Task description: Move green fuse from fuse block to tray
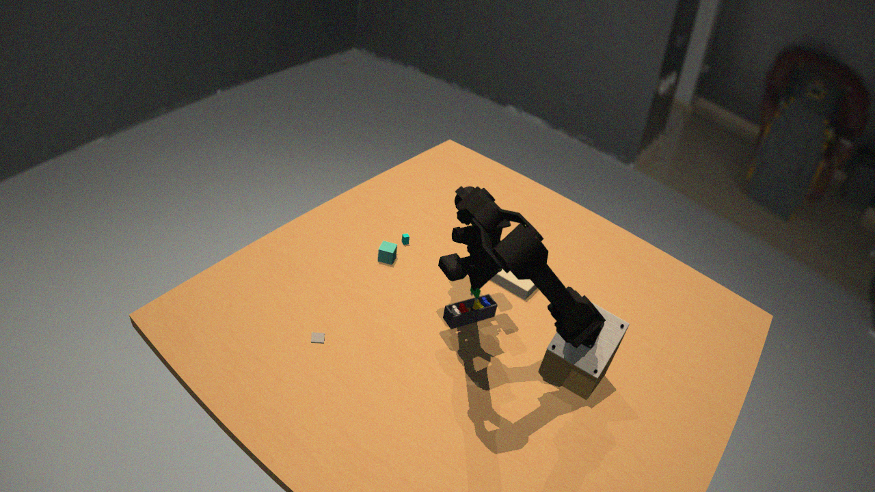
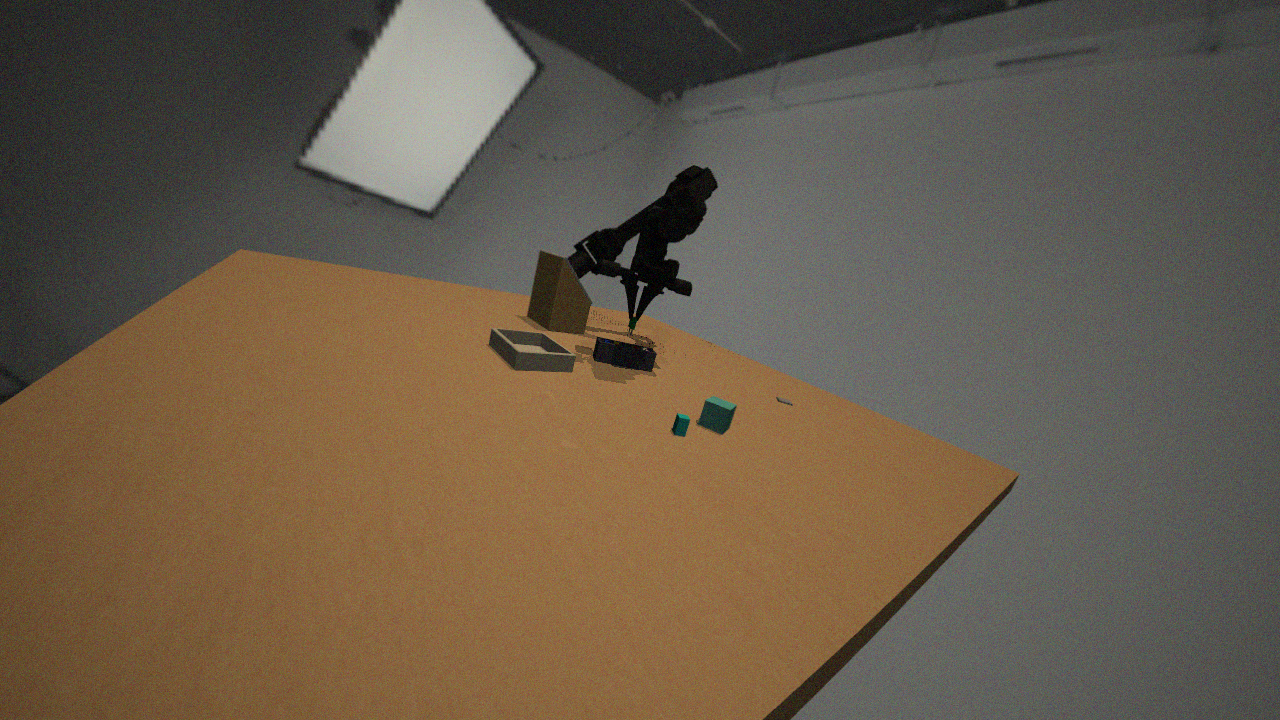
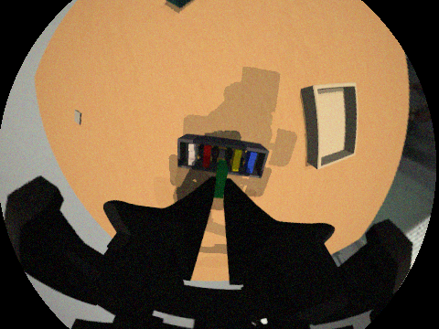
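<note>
My gripper tip is 10 mm past the grey tray, 200 mm to the left of it and 90 mm above it. Also, from my gripper tip: green fuse (10 mm below); then small grey flat tile (220 mm ahead, 290 mm to the left, 90 mm below).
</note>
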